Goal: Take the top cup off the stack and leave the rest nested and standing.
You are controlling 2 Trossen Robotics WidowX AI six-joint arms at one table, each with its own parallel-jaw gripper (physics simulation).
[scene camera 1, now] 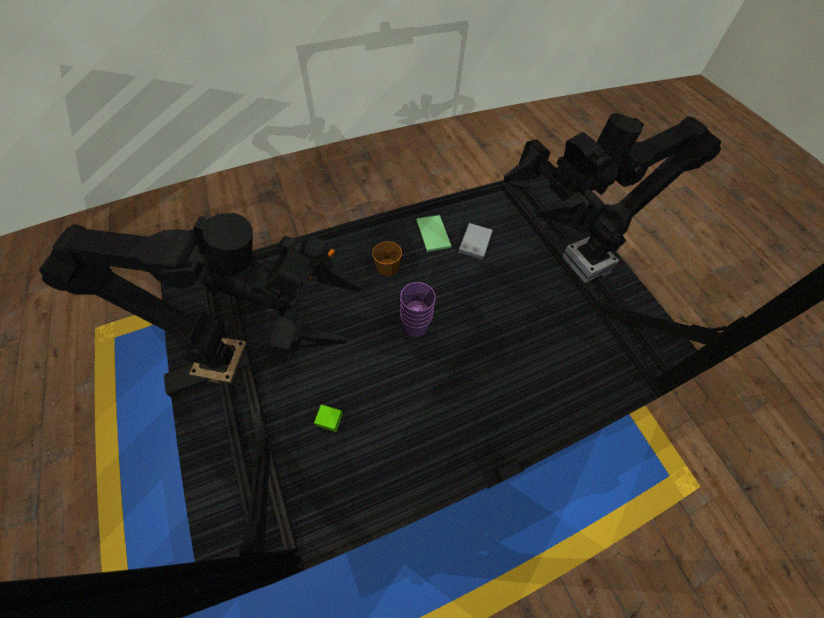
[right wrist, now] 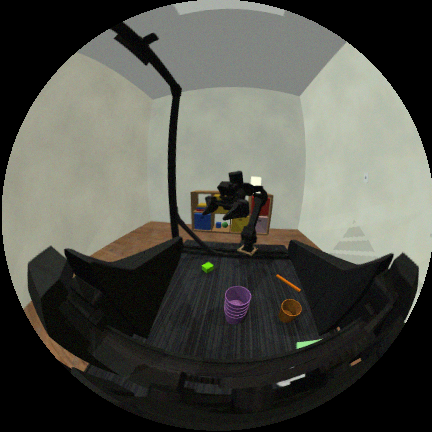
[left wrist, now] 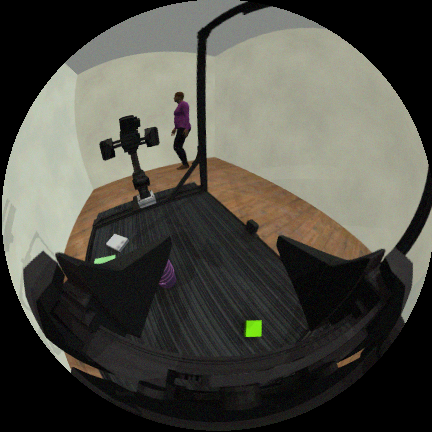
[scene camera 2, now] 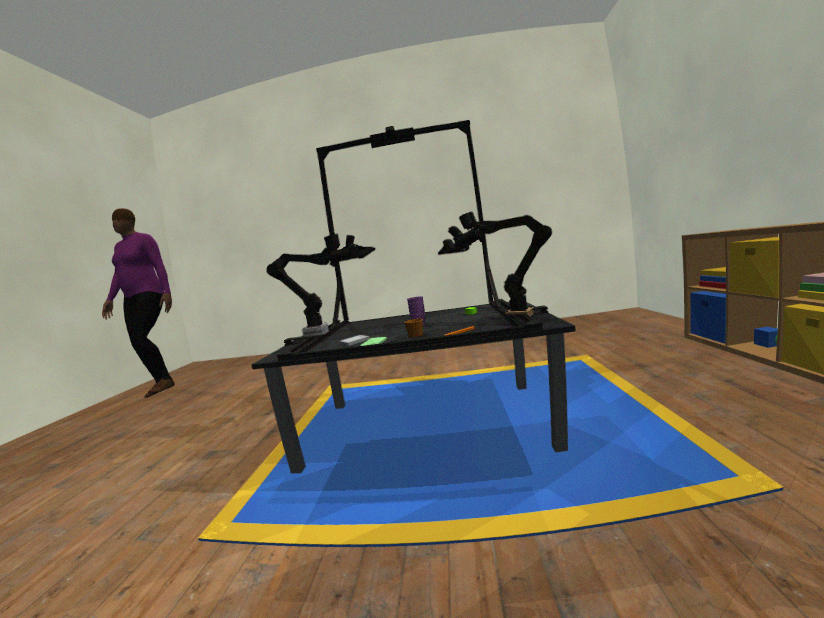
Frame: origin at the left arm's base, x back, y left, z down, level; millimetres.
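Seen in the pictures: left gripper, fingertip midpoint: [scene camera 1: 354, 314] [right wrist: 211, 216] [left wrist: 224, 241] [scene camera 2: 443, 253]; right gripper, fingertip midpoint: [scene camera 1: 520, 195] [right wrist: 237, 244] [left wrist: 128, 141] [scene camera 2: 374, 248]; left arm's base, link origin: [scene camera 1: 217, 357] [right wrist: 247, 248] [scene camera 2: 519, 309]; right arm's base, link origin: [scene camera 1: 593, 252] [left wrist: 144, 195] [scene camera 2: 314, 325].
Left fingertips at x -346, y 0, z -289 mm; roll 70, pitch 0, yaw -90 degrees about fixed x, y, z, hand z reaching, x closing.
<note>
Pixels of each thing's top centre, then the offset from my left fingertips to it. "spot": a spot on its surface instead.
- stack, surface spot: [left wrist: 168, 274] spot: dx -66, dy +134, dz +234 mm
- orange cup, top centre: [scene camera 1: 385, 253] [right wrist: 290, 305] [scene camera 2: 414, 320] dx +19, dy +331, dz +257 mm
- light green flat block, top centre: [scene camera 1: 433, 231] [scene camera 2: 373, 341] [right wrist: 313, 348] [left wrist: 102, 263] dx -90, dy +471, dz +308 mm
- white block, top centre: [scene camera 1: 476, 239] [scene camera 2: 354, 338] [left wrist: 115, 240] dx -212, dy +461, dz +303 mm
- orange stick, top centre: [scene camera 2: 459, 330] [right wrist: 287, 281] dx +200, dy +294, dz +308 mm
- bright green cube, top centre: [scene camera 1: 327, 416] [left wrist: 253, 328] [scene camera 2: 470, 308] [right wrist: 207, 265] dx +66, dy -87, dz +290 mm
A stack of several nested purple cups [scene camera 1: 417, 309] [scene camera 2: 415, 309] [right wrist: 236, 304] stands upright near the middle of the table, mouths up. In the left wrist view the stack [left wrist: 168, 274] is partly hidden by a finger. My left gripper [scene camera 1: 352, 315] [scene camera 2: 441, 251] [left wrist: 224, 241] is open and empty, raised above the table to the left of the stack in scene camera 1. My right gripper [scene camera 1: 523, 196] [scene camera 2: 372, 250] is open and empty, raised above the table's far right side in scene camera 1, well away from the stack.
An orange cup [scene camera 1: 386, 258] [scene camera 2: 413, 327] [right wrist: 290, 311] stands separately near the stack. A light green flat block [scene camera 1: 433, 232] and a white block [scene camera 1: 475, 240] lie behind. An orange stick [scene camera 2: 459, 330] [right wrist: 288, 283] lies beyond the orange cup. A bright green cube [scene camera 1: 328, 417] [left wrist: 253, 328] lies front left.
</note>
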